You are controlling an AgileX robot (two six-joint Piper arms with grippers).
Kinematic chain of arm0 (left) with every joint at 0, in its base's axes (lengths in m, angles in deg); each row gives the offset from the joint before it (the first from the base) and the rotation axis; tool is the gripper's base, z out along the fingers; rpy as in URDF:
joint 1: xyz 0 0 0.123 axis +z
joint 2: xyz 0 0 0 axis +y
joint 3: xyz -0.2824 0 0.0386 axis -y
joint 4: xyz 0.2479 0 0.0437 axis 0.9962 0 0.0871
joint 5: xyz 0 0 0 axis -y
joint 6: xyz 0.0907 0 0.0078 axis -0.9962 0 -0.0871
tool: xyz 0 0 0 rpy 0 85 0
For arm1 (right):
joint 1: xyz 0 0 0.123 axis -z
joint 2: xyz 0 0 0 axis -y
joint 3: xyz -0.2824 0 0.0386 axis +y
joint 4: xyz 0.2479 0 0.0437 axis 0.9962 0 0.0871
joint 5: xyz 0 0 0 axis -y
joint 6: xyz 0.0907 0 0.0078 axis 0.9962 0 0.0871
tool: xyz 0 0 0 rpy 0 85 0
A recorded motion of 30 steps. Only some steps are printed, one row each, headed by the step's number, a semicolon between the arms.
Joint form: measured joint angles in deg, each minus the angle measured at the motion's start. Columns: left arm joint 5, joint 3, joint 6, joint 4, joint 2, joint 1; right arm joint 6, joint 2, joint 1, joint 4, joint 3, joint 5.
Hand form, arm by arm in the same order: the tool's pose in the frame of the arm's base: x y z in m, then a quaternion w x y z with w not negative. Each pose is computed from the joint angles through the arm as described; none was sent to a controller.
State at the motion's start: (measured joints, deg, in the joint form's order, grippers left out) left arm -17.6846 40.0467 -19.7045 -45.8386 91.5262 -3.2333; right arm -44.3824 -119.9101 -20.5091 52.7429 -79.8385 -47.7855
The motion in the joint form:
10: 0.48 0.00 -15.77 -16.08 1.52 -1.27; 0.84 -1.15 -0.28 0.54 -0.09 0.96
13: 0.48 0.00 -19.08 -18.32 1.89 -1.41; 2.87 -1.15 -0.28 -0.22 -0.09 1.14
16: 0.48 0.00 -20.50 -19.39 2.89 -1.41; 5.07 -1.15 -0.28 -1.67 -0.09 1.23
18: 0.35 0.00 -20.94 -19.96 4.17 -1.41; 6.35 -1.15 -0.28 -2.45 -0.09 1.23
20: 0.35 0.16 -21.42 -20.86 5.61 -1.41; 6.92 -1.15 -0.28 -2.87 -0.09 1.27
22: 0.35 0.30 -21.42 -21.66 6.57 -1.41; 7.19 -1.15 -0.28 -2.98 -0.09 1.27
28: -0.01 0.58 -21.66 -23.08 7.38 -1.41; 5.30 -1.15 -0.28 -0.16 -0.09 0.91
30: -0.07 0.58 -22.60 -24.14 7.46 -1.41; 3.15 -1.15 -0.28 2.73 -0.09 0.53
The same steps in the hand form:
10: 0.2836 -0.0463 0.1581 0.24528 -0.13405 0.93998 -0.19573; 0.3747 0.1993 0.1461 0.12192 -0.23271 0.90755 0.32763
13: 0.2844 -0.0475 0.1569 0.24792 -0.12341 0.94053 -0.19674; 0.3748 0.1985 0.1455 0.11676 -0.22086 0.91229 0.32452
16: 0.2852 -0.0478 0.1522 0.24242 -0.12150 0.94238 -0.19595; 0.3746 0.1973 0.1444 0.11011 -0.21212 0.91759 0.31768
18: 0.2859 -0.0482 0.1459 0.23216 -0.12390 0.94470 -0.19569; 0.3744 0.1966 0.1438 0.10603 -0.20672 0.92050 0.31418
20: 0.2874 -0.0484 0.1395 0.22277 -0.12890 0.94630 -0.19566; 0.3743 0.1962 0.1435 0.10449 -0.20464 0.92187 0.31203
22: 0.2885 -0.0487 0.1354 0.21630 -0.13640 0.94648 -0.19693; 0.3743 0.1961 0.1435 0.10368 -0.20315 0.92243 0.31161
28: 0.2901 -0.0496 0.1327 0.21082 -0.14542 0.94518 -0.20260; 0.3744 0.1987 0.1456 0.10821 -0.20174 0.91647 0.32812
30: 0.2905 -0.0499 0.1325 0.21181 -0.14591 0.94443 -0.20467; 0.3747 0.2012 0.1478 0.11402 -0.20184 0.90965 0.34468

